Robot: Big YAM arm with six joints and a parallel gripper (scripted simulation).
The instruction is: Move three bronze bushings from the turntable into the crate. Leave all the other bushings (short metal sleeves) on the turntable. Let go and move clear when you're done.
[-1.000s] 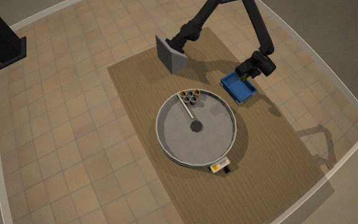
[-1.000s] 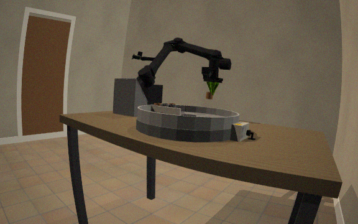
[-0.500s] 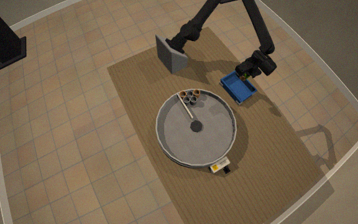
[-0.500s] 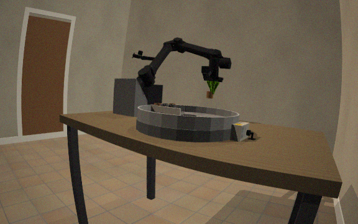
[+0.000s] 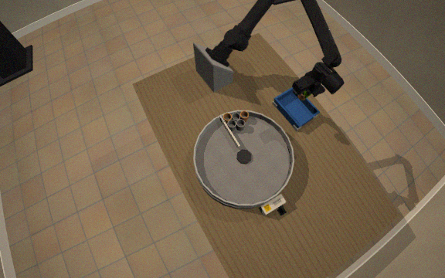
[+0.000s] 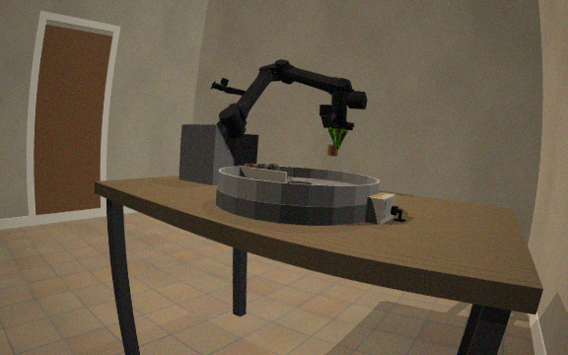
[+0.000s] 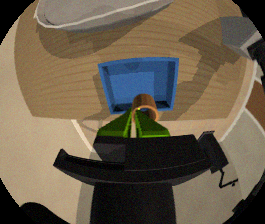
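The blue crate lies 20 mm behind my hand and 130 mm below it. Round my hand: grey turntable (100 mm ahead, 360 mm to the right, 100 mm below).
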